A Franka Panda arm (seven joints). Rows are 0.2 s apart.
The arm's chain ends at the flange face. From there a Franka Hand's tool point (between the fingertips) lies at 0.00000 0.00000 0.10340 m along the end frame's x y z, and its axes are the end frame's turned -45 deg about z.
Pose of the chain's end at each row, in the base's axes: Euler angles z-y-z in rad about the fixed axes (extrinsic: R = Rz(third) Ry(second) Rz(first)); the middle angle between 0 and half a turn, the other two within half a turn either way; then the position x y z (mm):
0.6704 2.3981 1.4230 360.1 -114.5 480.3
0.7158 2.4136 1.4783 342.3 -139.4 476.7
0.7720 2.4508 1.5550 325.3 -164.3 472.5
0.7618 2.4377 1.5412 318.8 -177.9 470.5
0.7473 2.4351 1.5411 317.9 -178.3 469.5
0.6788 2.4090 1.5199 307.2 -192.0 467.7
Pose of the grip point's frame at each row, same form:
-0.1150 2.3981 1.4230 370.4 -45.3 404.2
-0.0696 2.4136 1.4783 348.7 -70.9 399.5
-0.0134 2.4508 1.5550 326.3 -98.4 392.8
-0.0236 2.4377 1.5412 320.8 -111.0 391.7
-0.0381 2.4351 1.5411 319.9 -111.2 390.8
-0.1066 2.4090 1.5199 310.7 -122.9 390.8

